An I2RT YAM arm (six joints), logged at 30 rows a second.
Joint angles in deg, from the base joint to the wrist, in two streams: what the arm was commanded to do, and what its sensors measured. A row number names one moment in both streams.
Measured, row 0:
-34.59, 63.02, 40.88, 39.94, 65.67, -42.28
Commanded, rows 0 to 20:
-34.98, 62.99, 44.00, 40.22, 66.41, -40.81
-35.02, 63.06, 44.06, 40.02, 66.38, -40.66
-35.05, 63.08, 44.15, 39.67, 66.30, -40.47
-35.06, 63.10, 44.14, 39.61, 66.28, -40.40
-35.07, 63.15, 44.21, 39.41, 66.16, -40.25
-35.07, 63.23, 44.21, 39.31, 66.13, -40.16
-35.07, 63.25, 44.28, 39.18, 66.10, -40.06
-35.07, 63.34, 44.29, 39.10, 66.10, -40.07
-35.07, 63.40, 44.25, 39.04, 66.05, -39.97
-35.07, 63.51, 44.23, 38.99, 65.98, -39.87
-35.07, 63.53, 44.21, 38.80, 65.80, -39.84
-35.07, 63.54, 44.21, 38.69, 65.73, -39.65
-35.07, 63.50, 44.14, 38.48, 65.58, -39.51
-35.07, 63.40, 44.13, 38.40, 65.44, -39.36
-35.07, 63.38, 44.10, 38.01, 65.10, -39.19
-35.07, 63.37, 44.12, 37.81, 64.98, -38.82
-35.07, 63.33, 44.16, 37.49, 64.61, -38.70
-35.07, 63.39, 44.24, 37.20, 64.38, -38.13
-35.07, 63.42, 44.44, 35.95, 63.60, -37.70
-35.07, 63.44, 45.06, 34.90, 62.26, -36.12
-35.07, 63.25, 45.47, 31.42, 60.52, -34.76
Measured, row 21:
-34.85, 63.44, 41.69, 37.17, 65.21, -39.13
